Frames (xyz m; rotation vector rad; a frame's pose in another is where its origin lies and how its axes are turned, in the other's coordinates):
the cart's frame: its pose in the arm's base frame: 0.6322 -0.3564 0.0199 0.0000 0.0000 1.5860
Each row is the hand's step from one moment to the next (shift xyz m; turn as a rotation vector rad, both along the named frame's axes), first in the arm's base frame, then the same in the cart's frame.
Working: the arm's base frame: its pose in the cart's frame: 0.3660 0.6267 -0.0199 0.0000 0.0000 -1.5860

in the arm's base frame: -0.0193 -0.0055 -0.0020 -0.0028 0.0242 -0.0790
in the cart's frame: -0.0052 0.0194 -0.0020 0.0242 0.0024 -0.0790
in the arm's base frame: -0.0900 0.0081 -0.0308 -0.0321 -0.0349 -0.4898
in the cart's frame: 0.0095 0.0899 -0.0308 -0.0344 0.0326 -0.4898
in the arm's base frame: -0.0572 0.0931 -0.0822 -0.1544 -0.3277 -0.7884
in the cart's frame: 0.0940 0.0558 -0.0822 -0.3253 0.1594 -0.7884
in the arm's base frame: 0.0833 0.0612 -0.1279 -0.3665 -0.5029 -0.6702
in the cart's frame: 0.0599 -0.0842 -0.1279 -0.4973 0.3741 -0.6702
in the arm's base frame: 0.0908 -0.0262 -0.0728 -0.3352 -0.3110 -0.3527
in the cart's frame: -0.0276 -0.0904 -0.0728 -0.3059 0.3399 -0.3527
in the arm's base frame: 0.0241 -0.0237 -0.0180 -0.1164 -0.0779 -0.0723
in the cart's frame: -0.0241 -0.0237 -0.0180 -0.0761 0.1176 -0.0723
